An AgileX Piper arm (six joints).
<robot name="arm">
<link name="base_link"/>
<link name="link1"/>
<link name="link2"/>
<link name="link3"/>
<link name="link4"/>
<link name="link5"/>
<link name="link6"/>
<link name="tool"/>
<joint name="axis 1" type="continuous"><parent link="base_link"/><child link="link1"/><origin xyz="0 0 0.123" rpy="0 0 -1.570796"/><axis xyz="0 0 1"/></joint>
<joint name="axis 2" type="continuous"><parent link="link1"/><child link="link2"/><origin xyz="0 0 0" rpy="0 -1.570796 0"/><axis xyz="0 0 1"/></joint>
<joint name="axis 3" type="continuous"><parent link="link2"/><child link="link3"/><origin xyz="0.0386 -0.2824 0" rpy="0 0 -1.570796"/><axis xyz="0 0 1"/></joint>
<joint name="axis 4" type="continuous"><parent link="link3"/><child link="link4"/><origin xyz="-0.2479 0.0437 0" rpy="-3.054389 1.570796 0"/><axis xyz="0 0 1"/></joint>
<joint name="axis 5" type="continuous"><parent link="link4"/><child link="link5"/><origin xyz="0 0 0" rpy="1.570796 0 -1.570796"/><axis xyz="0 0 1"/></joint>
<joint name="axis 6" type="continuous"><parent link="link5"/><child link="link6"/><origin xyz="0 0.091 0" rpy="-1.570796 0 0"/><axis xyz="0 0 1"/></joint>
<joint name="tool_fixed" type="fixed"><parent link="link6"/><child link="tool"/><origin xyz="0 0 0" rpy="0 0 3.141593"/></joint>
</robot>
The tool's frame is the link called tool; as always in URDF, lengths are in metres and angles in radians. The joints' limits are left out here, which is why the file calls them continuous.
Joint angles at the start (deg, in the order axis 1, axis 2, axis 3, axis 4, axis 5, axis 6): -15.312 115.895 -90.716 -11.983 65.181 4.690
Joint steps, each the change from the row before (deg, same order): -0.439 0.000 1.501 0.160 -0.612 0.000; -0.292 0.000 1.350 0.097 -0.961 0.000; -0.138 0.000 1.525 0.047 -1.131 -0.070; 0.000 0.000 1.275 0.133 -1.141 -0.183; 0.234 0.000 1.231 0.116 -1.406 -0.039; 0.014 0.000 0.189 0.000 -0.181 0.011; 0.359 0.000 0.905 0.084 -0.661 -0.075; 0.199 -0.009 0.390 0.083 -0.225 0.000; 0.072 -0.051 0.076 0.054 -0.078 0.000; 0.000 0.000 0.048 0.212 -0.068 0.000; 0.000 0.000 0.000 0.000 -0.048 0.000
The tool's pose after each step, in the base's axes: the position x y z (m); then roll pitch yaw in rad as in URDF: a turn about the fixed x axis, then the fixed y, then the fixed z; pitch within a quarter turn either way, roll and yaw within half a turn. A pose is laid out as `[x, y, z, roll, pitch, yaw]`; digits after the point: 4 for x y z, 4 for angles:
[0.3860, -0.1264, 0.1987, -2.9549, 0.0723, 2.8744]
[0.3831, -0.1274, 0.1930, -2.9579, 0.0652, 2.8716]
[0.3802, -0.1273, 0.1866, -2.9602, 0.0577, 2.8736]
[0.3783, -0.1264, 0.1812, -2.9639, 0.0545, 2.8791]
[0.3773, -0.1240, 0.1761, -2.9678, 0.0570, 2.8871]
[0.3770, -0.1238, 0.1754, -2.9681, 0.0569, 2.8877]
[0.3760, -0.1207, 0.1716, -2.9705, 0.0522, 2.8965]
[0.3755, -0.1190, 0.1701, -2.9723, 0.0495, 2.8999]
[0.3755, -0.1184, 0.1701, -2.9732, 0.0504, 2.9009]
[0.3755, -0.1181, 0.1699, -2.9765, 0.0508, 2.8991]
[0.3756, -0.1181, 0.1699, -2.9766, 0.0516, 2.8993]

